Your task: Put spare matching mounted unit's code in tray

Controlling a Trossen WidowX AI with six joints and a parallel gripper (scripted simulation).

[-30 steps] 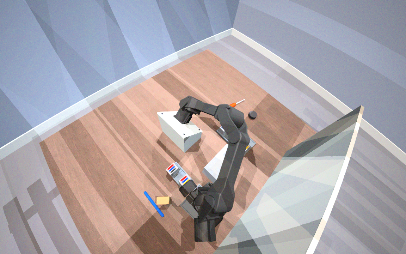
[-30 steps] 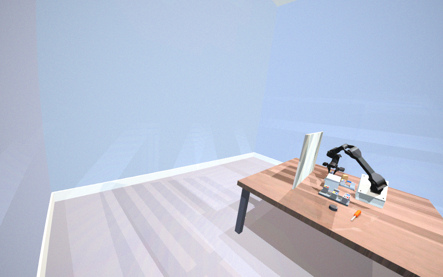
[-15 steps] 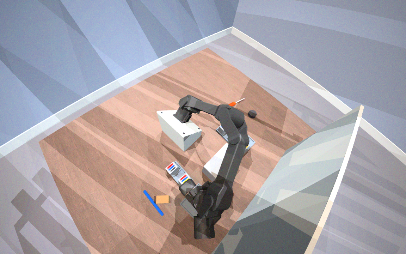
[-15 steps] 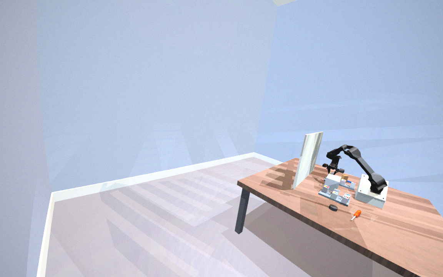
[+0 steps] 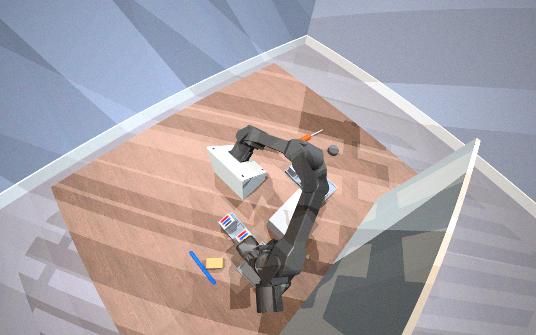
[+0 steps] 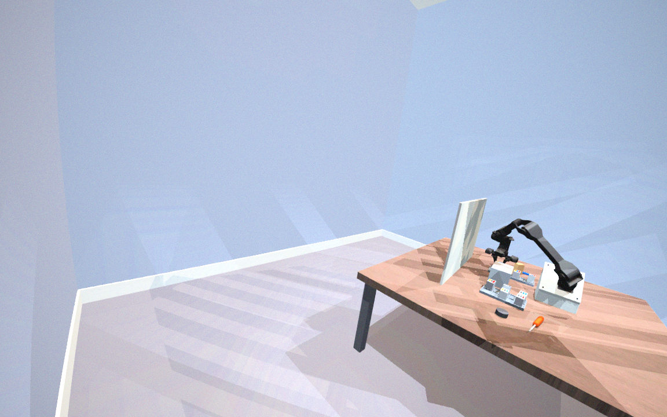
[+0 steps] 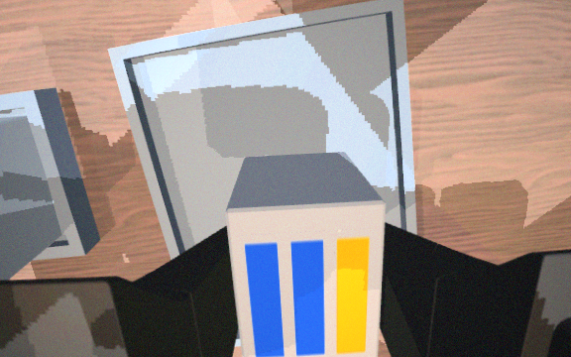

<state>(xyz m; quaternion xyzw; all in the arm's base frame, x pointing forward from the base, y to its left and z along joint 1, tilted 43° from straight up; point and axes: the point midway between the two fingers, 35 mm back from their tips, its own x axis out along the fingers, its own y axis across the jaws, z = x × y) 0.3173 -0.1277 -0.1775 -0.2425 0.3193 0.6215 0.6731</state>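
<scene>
Now: the flat grey tray 30 mm below my gripper tip. Round my gripper tip: mounted unit: 30 mm behind, 210 mm to the left, 20 mm above; then blue pen: 140 mm behind, 140 mm to the right, 20 mm below; then tan block: 120 mm behind, 90 mm to the right.
</scene>
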